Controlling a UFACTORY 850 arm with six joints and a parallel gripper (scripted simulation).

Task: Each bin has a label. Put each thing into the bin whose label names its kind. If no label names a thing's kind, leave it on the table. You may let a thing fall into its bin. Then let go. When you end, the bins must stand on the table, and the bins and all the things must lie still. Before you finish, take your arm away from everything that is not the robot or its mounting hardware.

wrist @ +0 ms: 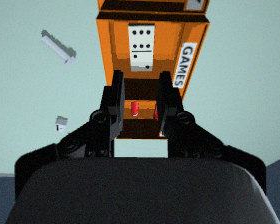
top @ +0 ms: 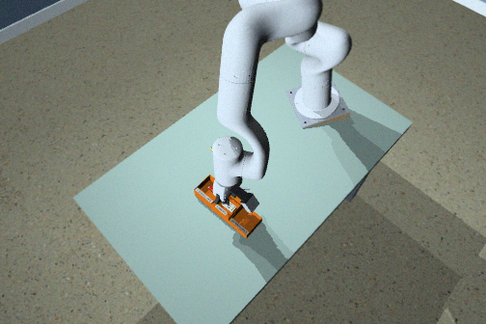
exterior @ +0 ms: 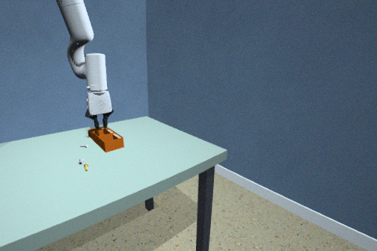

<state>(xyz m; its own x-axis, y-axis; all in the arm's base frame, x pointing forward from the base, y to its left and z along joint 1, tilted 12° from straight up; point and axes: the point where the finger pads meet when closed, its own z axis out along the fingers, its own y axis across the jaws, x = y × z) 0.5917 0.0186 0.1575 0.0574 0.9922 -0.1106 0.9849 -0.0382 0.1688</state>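
Now: hand 15 cm past the grey piece, 14 cm to the left of it and 8 cm above it. Round my hand: grey bolt 9 cm behind, 8 cm below, 1 cm to the right; orange bin row 7 cm below, 1 cm ahead; white domino 8 cm below.
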